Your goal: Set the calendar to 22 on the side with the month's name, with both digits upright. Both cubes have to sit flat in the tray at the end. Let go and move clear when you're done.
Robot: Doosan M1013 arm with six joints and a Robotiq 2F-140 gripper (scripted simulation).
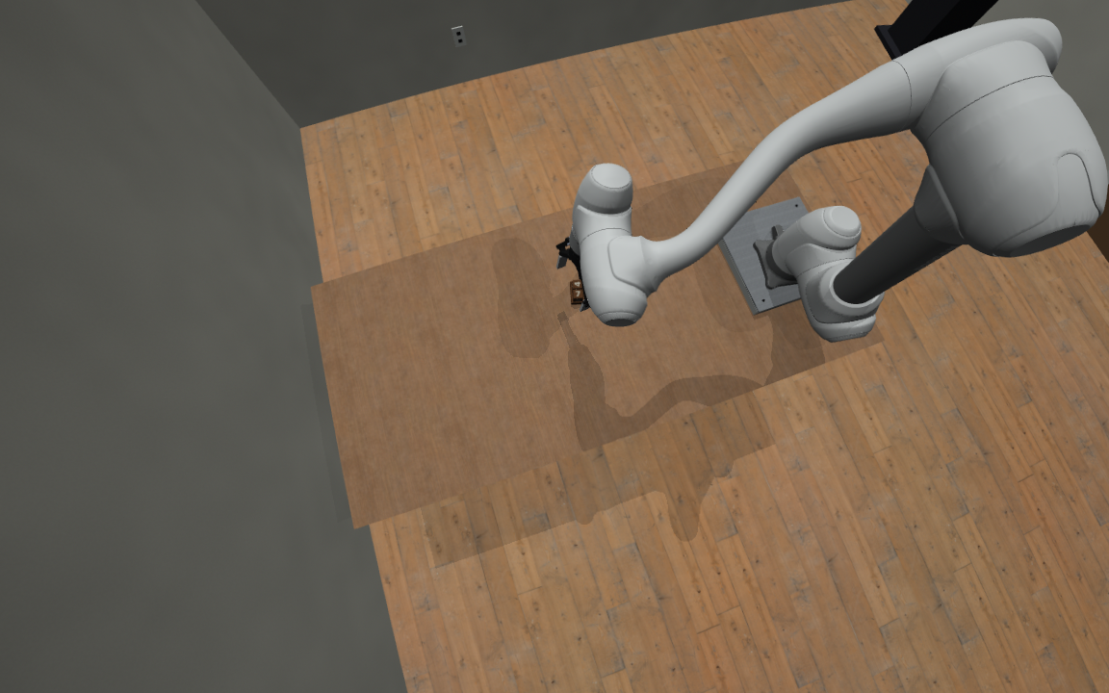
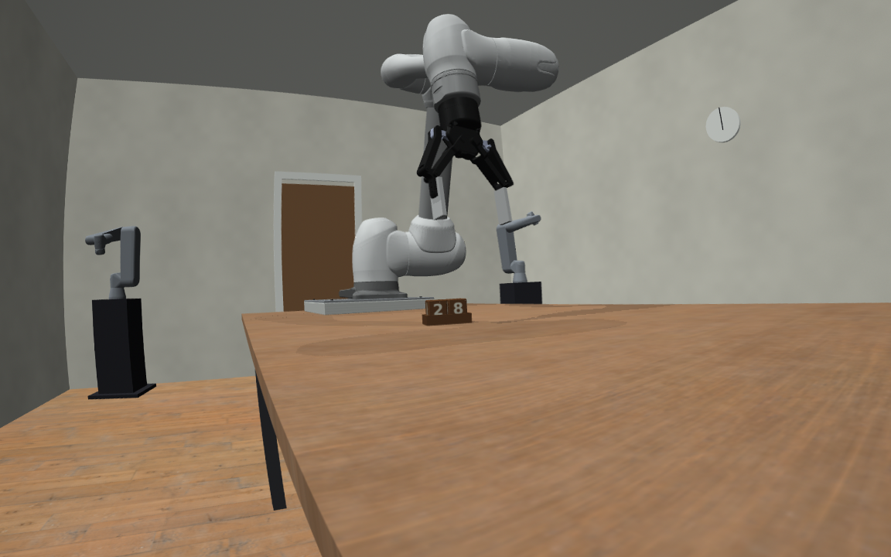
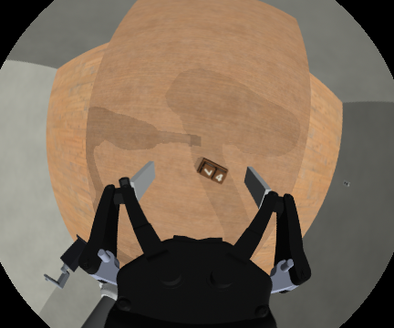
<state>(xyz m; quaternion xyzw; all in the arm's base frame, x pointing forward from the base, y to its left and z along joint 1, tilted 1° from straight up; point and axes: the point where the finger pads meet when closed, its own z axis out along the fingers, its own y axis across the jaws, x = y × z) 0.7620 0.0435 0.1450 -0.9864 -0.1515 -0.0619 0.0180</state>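
Now: hand 30 mm past the calendar tray, 50 mm to the left of it and 170 mm above it.
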